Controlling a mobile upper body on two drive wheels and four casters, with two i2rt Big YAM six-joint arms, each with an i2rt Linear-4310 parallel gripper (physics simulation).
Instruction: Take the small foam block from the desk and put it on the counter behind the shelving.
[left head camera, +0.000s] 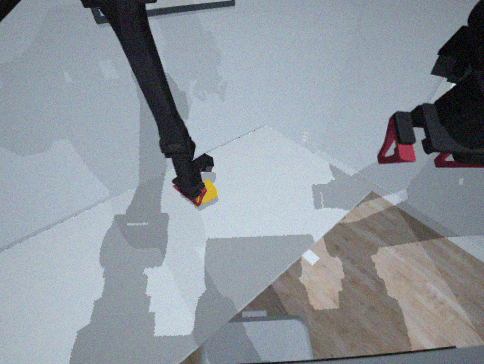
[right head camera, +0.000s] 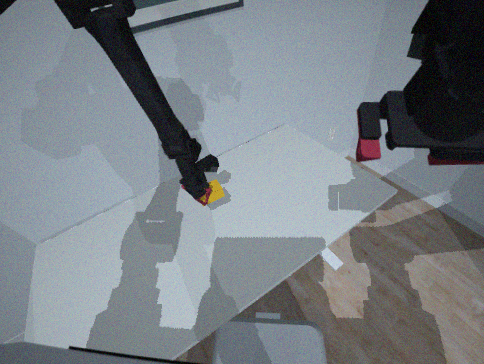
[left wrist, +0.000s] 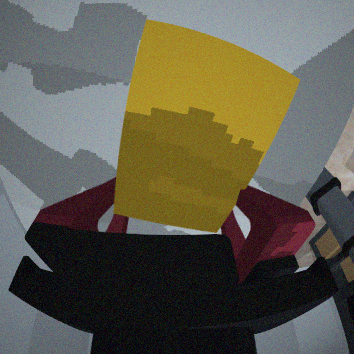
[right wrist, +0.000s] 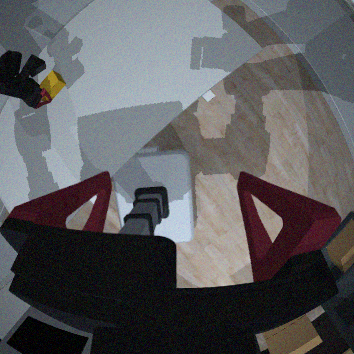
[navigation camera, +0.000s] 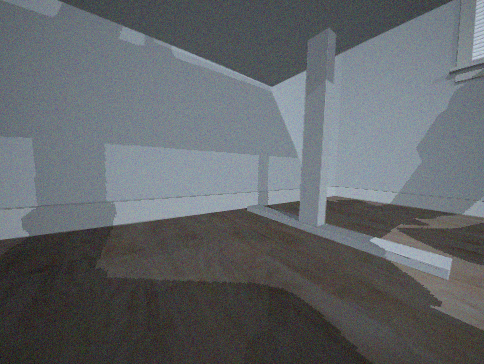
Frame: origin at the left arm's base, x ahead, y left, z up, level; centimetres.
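Seen in the pictures: left gripper, fingertip midpoint: (left head camera: 193, 201) (right head camera: 201, 200) (left wrist: 173, 177) (right wrist: 46, 96); right gripper, fingertip midpoint: (left head camera: 407, 162) (right head camera: 392, 159) (right wrist: 173, 178).
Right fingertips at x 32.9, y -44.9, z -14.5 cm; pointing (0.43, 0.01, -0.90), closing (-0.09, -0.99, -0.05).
Note:
A point is followed by its place in that frame.
The small yellow foam block (left head camera: 209, 190) {x 59.5, y -6.5, z -48.9 cm} (right head camera: 217, 191) {x 59.4, y -7.1, z -49.5 cm} (left wrist: 195, 100) {x 62.3, y -4.9, z -49.0 cm} (right wrist: 54, 82) {x 60.1, y -7.4, z -48.9 cm} is between the red fingers of my left gripper (left head camera: 198, 196) {x 58.1, y -0.1, z -52.9 cm} (right head camera: 204, 196) {x 58.1, y -0.1, z -52.9 cm} (left wrist: 173, 177) {x 58.1, y -0.1, z -52.9 cm}. My left gripper is shut on it. The block is over the pale desk (left head camera: 270, 200) {x 69.9, y -31.5, z -69.0 cm} (right head camera: 280, 200) {x 70.2, y -30.5, z -69.0 cm} (right wrist: 125, 50) {x 76.3, y -26.2, z -69.0 cm}, with its shadow close beside it; it looks slightly raised, but the gap is hard to tell. My right gripper (left head camera: 425, 160) (right head camera: 407, 156) {x 32.9, y -44.9, z -14.5 cm} (right wrist: 173, 178) {x 32.9, y -44.9, z -14.5 cm} is open and empty, well to the right of the block. The counter and the shelving cannot be made out.
A grey rounded chair seat (left head camera: 270, 340) {x 21.5, y -29.2, z -115.0 cm} (right head camera: 270, 345) {x 20.8, y -23.8, z -115.0 cm} (right wrist: 175, 215) is by the desk's near edge. A dark picture frame (left head camera: 200, 7) (right head camera: 200, 16) is on the wall behind. In the navigation camera, a white upright post (navigation camera: 315, 140) {x 94.2, y -47.3, z -108.2 cm} stands on a long foot (navigation camera: 420, 257) near the walls.

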